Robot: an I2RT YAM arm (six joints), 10 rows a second.
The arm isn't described. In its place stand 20 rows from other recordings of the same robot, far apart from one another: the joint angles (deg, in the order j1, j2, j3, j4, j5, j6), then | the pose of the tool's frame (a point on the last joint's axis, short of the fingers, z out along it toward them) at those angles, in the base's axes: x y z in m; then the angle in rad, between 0 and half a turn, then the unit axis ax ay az.
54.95 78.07 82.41 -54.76 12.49 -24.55 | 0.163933, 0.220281, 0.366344, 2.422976, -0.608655, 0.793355, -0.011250
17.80 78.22 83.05 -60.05 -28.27 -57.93 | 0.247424, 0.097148, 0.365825, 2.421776, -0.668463, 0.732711, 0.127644
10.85 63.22 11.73 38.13 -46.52 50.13 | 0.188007, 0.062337, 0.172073, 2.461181, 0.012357, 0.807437, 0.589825
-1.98 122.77 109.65 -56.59 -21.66 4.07 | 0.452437, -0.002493, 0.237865, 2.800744, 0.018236, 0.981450, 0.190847
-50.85 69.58 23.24 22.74 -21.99 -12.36 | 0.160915, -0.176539, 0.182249, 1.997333, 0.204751, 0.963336, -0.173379
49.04 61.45 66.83 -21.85 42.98 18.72 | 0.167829, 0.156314, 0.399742, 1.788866, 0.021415, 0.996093, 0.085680
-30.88 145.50 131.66 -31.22 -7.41 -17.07 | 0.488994, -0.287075, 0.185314, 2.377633, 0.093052, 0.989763, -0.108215
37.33 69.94 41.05 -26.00 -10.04 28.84 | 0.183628, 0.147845, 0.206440, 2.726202, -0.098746, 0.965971, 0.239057
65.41 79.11 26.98 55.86 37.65 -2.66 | 0.132066, 0.236334, 0.222823, 1.577940, -0.235436, 0.941454, 0.241320
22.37 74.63 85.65 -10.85 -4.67 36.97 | 0.265703, 0.112487, 0.474109, 1.853192, 0.076318, 0.879735, 0.469300
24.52 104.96 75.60 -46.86 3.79 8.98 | 0.325951, 0.146096, 0.194355, 2.892404, -0.131234, 0.991346, 0.003142
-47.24 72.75 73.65 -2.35 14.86 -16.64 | 0.192979, -0.222138, 0.426724, 2.004387, 0.325663, 0.784427, -0.527842
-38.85 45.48 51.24 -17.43 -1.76 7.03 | 0.140831, -0.112029, 0.363855, 1.828069, 0.370252, 0.906228, -0.204116
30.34 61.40 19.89 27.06 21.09 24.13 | 0.196926, 0.100416, 0.201092, 1.850455, 0.087446, 0.979026, 0.184014
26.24 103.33 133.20 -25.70 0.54 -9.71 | 0.334482, 0.164502, 0.552405, 1.518910, -0.300418, 0.942209, 0.148291
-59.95 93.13 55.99 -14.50 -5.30 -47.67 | 0.170033, -0.287346, 0.191195, 2.679440, 0.088153, 0.965352, -0.245610
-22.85 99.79 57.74 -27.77 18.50 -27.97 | 0.294352, -0.136294, 0.152970, 2.964798, -0.015330, 0.975829, -0.217995
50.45 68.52 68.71 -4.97 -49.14 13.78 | 0.148028, 0.221539, 0.411870, 2.407623, -0.511849, 0.585814, 0.628358
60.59 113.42 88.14 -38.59 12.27 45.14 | 0.212834, 0.362160, 0.207713, 2.700666, -0.108885, 0.986879, 0.119221
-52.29 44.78 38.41 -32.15 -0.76 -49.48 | 0.103439, -0.133014, 0.263652, 2.576895, 0.019998, 0.937683, -0.346916
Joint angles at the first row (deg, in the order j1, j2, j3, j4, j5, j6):
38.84 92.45 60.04 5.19 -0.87 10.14
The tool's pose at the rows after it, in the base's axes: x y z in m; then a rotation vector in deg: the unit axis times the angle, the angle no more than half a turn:
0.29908 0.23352 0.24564 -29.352 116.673 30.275
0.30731 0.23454 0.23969 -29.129 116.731 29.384
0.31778 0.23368 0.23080 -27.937 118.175 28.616
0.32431 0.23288 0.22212 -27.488 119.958 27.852
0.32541 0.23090 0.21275 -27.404 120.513 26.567
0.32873 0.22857 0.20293 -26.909 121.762 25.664
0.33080 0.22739 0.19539 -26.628 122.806 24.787
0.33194 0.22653 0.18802 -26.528 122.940 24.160
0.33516 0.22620 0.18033 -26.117 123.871 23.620
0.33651 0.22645 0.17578 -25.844 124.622 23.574
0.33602 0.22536 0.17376 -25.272 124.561 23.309
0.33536 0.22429 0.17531 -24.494 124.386 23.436
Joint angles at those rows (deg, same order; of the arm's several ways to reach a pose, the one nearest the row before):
37.91 95.04 62.88 4.31 -0.79 10.14
37.29 96.99 63.68 5.32 -0.61 9.64
36.27 99.38 64.78 5.42 -0.61 10.03
35.62 101.18 65.50 4.83 -0.68 10.19
35.35 101.97 64.44 5.98 -0.04 9.76
34.83 103.22 64.04 6.44 0.18 9.81
34.55 104.22 63.83 6.59 0.53 9.80
34.39 105.08 63.14 7.94 0.86 9.58
34.11 106.42 63.28 8.27 1.04 9.75
34.03 107.19 63.40 8.26 0.99 10.08
33.97 107.22 62.86 8.96 1.38 10.32
33.92 106.82 62.58 9.16 1.59 10.81

